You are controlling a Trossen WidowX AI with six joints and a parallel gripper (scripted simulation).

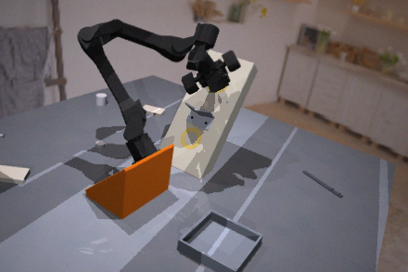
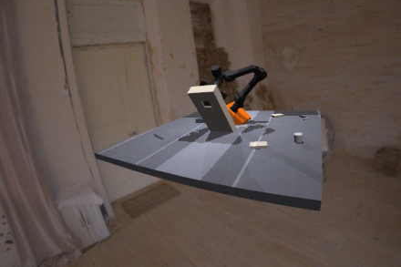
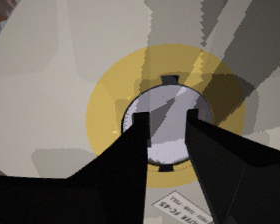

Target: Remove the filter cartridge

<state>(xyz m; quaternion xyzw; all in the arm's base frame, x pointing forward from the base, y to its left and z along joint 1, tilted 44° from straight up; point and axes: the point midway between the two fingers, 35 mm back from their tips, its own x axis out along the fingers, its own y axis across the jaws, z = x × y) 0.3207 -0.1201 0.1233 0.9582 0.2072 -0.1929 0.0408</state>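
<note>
My gripper tip is now 10 mm short of the white round filter cartridge and 10 mm above it. Round my gripper tip: shallow grey tray (410 mm behind, 280 mm to the right, 240 mm below); beige service panel (40 mm behind, 80 mm below).
</note>
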